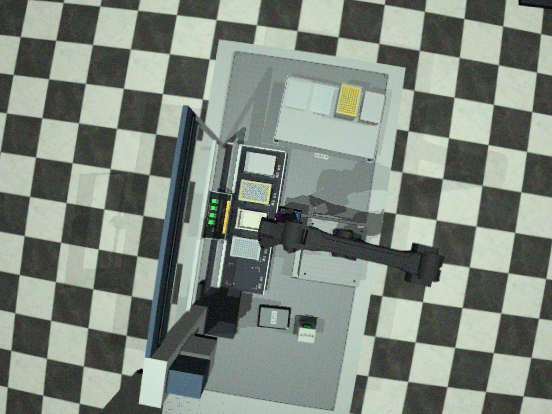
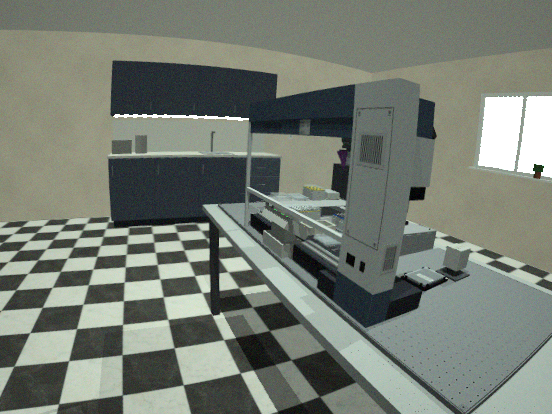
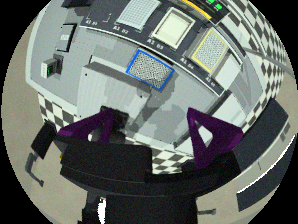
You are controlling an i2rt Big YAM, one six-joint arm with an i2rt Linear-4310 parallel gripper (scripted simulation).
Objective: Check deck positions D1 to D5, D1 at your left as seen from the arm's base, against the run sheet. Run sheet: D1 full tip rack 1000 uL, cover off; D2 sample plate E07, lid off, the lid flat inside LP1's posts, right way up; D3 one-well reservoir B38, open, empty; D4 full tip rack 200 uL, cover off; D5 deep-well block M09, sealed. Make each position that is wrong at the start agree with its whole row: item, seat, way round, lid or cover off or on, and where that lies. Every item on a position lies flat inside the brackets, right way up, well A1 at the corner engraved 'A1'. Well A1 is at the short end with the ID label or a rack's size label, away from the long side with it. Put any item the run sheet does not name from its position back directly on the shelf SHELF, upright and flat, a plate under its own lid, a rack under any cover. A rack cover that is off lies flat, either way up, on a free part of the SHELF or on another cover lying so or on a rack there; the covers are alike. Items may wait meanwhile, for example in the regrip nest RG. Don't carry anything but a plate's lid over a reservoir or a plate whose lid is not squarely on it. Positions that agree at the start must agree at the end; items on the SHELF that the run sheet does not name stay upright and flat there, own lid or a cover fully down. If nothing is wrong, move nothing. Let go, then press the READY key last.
I see my gripper [image 3: 150, 111], a blue-framed tip rack [image 3: 149, 68] and a cream reservoir [image 3: 174, 28].
